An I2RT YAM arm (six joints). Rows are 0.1 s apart.
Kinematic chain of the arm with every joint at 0, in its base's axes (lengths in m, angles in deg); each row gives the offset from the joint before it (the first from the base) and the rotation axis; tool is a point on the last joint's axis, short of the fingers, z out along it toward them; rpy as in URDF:
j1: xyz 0 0 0.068 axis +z
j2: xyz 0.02 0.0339 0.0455 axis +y
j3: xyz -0.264 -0.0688 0 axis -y
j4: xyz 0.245 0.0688 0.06 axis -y
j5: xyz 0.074 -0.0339 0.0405 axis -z
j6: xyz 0.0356 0 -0.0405 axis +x
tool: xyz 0 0 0 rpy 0 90 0
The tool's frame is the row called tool.
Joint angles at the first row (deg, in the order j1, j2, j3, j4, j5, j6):
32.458 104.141 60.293 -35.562 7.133 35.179
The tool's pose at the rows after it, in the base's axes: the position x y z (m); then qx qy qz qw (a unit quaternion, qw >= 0):
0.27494 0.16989 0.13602 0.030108 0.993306 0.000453 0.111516
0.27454 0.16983 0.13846 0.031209 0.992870 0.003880 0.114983
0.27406 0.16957 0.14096 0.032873 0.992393 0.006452 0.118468
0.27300 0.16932 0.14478 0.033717 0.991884 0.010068 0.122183
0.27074 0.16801 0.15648 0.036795 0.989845 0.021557 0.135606
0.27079 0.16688 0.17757 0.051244 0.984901 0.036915 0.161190
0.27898 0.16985 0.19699 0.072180 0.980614 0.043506 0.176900
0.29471 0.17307 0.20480 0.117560 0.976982 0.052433 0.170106
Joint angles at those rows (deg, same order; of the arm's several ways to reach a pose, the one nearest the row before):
32.495 104.128 60.383 -35.583 7.119 35.301
32.514 103.603 60.296 -35.477 7.031 35.424
32.521 103.060 60.205 -35.442 7.031 35.594
32.576 102.252 60.117 -35.584 6.949 35.722
32.576 99.854 59.946 -35.799 6.768 35.985
32.446 96.694 61.060 -36.688 7.178 37.285
32.193 96.423 65.159 -39.227 7.909 39.251
31.170 99.210 70.259 -41.789 7.179 43.673

